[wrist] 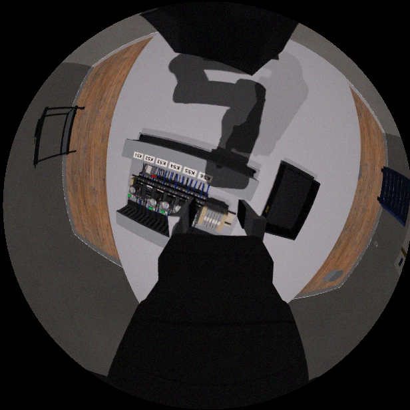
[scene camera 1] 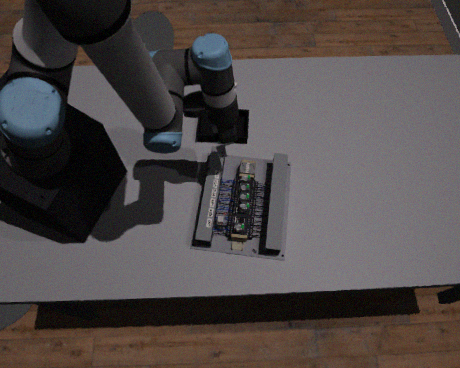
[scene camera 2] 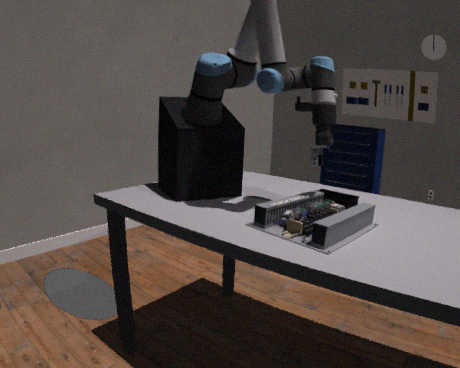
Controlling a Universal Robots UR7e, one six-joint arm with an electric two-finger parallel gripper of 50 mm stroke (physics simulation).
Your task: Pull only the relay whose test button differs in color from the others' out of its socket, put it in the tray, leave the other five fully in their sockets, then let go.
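Places are measured from the arm's base along level axes (x ahead, y left, z up), in millimetres.
Where they show: gripper, fingertip midpoint: [scene camera 1: 221,148] [scene camera 2: 316,166]; arm's base, origin of the base link: [scene camera 1: 37,148] [scene camera 2: 201,115].
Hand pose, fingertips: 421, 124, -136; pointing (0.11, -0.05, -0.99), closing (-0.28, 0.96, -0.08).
Observation:
Things, the pixels of their top centre, and the offset from my fingertips, as dx, dy, dz. "pt": a spot on its surface instead.
- relay with the red test button, middle of its top: [scene camera 2: 288,209] [scene camera 1: 221,218] +17, -165, -107
- black tray, middle of its top: [scene camera 1: 223,122] [scene camera 2: 333,194] -15, +174, -122
- labelled wire duct, middle of its top: [scene camera 1: 211,190] [scene camera 2: 293,198] -22, -88, -95
- second grey duct, middle of its top: [scene camera 2: 348,212] [scene camera 1: 277,198] +169, -94, -95
- panel, surface spot: [scene camera 1: 272,254] pt +167, -244, -146
- beige terminal block, middle of its top: [scene camera 1: 247,166] +77, +10, -111
The relay with the red test button [scene camera 1: 221,219] [wrist: 150,170] is out of its socket. It lies on the blue wires between the socket row and the labelled duct, near label K52. The other relays [scene camera 1: 244,196] [wrist: 165,204] have green buttons and stand in the socket row; one is partly hidden by a finger in the wrist view. The black tray [scene camera 1: 243,127] [scene camera 2: 350,198] [wrist: 313,187] stands beyond the panel's end, with no relay visible in it. My gripper [scene camera 1: 221,149] [scene camera 2: 317,156] [wrist: 216,207] is open and empty, high above the panel's tray-side end.
The labelled wire duct [scene camera 1: 205,212] [wrist: 189,162] and a second grey duct [scene camera 1: 277,205] [scene camera 2: 345,226] rise along both sides of the sockets on the panel [scene camera 1: 272,254]. A beige terminal block [scene camera 1: 247,166] [wrist: 212,218] sits at the row's tray-side end.

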